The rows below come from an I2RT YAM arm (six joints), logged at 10 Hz.
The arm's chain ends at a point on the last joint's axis. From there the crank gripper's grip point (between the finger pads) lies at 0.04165 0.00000 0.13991 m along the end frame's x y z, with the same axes.
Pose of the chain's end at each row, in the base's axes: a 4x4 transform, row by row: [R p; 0 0 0 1], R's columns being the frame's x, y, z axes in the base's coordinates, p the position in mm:
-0.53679 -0.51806 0.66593 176.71; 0.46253 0.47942 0.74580 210.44; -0.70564 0.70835 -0.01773 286.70; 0 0 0 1
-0.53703 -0.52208 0.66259 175.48; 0.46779 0.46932 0.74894 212.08; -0.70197 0.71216 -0.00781 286.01; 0 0 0 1
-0.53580 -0.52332 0.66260 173.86; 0.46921 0.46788 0.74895 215.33; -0.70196 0.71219 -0.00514 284.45; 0 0 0 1
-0.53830 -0.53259 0.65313 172.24; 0.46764 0.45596 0.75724 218.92; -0.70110 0.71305 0.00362 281.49; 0 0 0 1
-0.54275 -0.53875 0.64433 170.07; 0.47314 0.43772 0.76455 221.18; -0.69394 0.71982 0.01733 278.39; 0 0 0 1
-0.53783 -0.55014 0.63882 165.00; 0.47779 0.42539 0.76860 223.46; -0.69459 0.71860 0.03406 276.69; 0 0 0 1
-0.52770 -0.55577 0.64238 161.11; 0.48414 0.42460 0.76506 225.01; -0.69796 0.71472 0.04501 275.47; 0 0 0 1
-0.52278 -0.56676 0.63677 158.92; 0.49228 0.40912 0.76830 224.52; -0.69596 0.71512 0.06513 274.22; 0 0 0 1
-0.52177 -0.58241 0.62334 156.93; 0.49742 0.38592 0.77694 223.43; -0.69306 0.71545 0.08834 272.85; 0 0 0 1
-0.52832 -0.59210 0.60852 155.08; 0.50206 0.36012 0.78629 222.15; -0.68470 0.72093 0.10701 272.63; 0 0 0 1
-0.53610 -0.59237 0.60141 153.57; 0.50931 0.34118 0.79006 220.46; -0.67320 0.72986 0.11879 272.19; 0 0 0 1
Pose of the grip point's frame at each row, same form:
-0.53679 -0.51806 0.66593 247.52; 0.46253 0.47942 0.74580 334.05; -0.70564 0.70835 -0.01773 254.83; 0 0 0 1
-0.53703 -0.52208 0.66259 245.82; 0.46779 0.46932 0.74894 336.35; -0.70197 0.71216 -0.00781 255.68; 0 0 0 1
-0.53580 -0.52332 0.66260 244.25; 0.46921 0.46788 0.74895 339.66; -0.70196 0.71219 -0.00514 254.49; 0 0 0 1
-0.53830 -0.53259 0.65313 241.20; 0.46764 0.45596 0.75724 344.34; -0.70110 0.71305 0.00362 252.80; 0 0 0 1
-0.54275 -0.53875 0.64433 237.61; 0.47314 0.43772 0.76455 347.85; -0.69394 0.71982 0.01733 251.91; 0 0 0 1
-0.53783 -0.55014 0.63882 231.98; 0.47779 0.42539 0.76860 350.89; -0.69459 0.71860 0.03406 252.53; 0 0 0 1
-0.52770 -0.55577 0.64238 229.01; 0.48414 0.42460 0.76506 352.21; -0.69796 0.71472 0.04501 252.70; 0 0 0 1
-0.52278 -0.56676 0.63677 226.24; 0.49228 0.40912 0.76830 352.52; -0.69596 0.71512 0.06513 254.35; 0 0 0 1
-0.52177 -0.58241 0.62334 222.41; 0.49742 0.38592 0.77694 352.85; -0.69306 0.71545 0.08834 256.34; 0 0 0 1
-0.52832 -0.59210 0.60852 218.21; 0.50206 0.36012 0.78629 353.07; -0.68470 0.72093 0.10701 259.08; 0 0 0 1
-0.53610 -0.59237 0.60141 215.38; 0.50931 0.34118 0.79006 352.21; -0.67320 0.72986 0.11879 260.77; 0 0 0 1

